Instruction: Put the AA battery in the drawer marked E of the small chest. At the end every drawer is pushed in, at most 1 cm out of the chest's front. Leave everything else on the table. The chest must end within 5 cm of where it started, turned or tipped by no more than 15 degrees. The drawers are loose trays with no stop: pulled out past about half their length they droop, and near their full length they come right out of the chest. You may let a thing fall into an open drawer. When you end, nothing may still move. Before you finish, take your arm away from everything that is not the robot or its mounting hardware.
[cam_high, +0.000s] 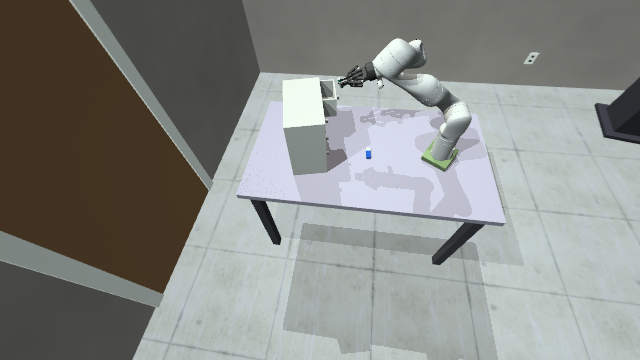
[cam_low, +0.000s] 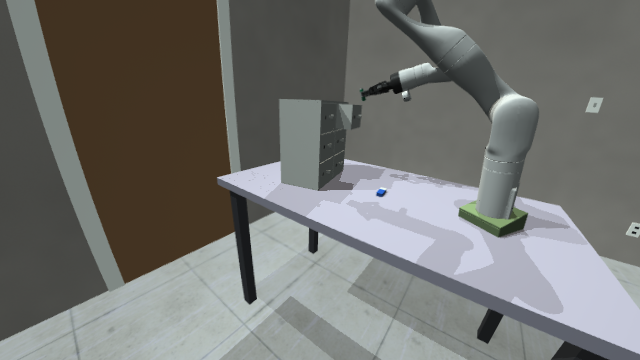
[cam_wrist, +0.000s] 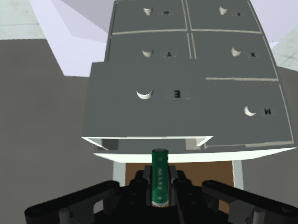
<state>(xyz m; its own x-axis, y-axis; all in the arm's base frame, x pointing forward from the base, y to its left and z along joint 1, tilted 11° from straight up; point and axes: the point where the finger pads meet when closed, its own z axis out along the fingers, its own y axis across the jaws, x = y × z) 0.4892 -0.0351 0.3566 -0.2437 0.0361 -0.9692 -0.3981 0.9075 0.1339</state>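
The drawer is 12 cm below my hand, 11 cm ahead of it and 3 cm to the left of it. From my hand the other things lie so: blue block 36 cm below, 16 cm behind, 5 cm to the left; then green AA battery 1 cm ahead.
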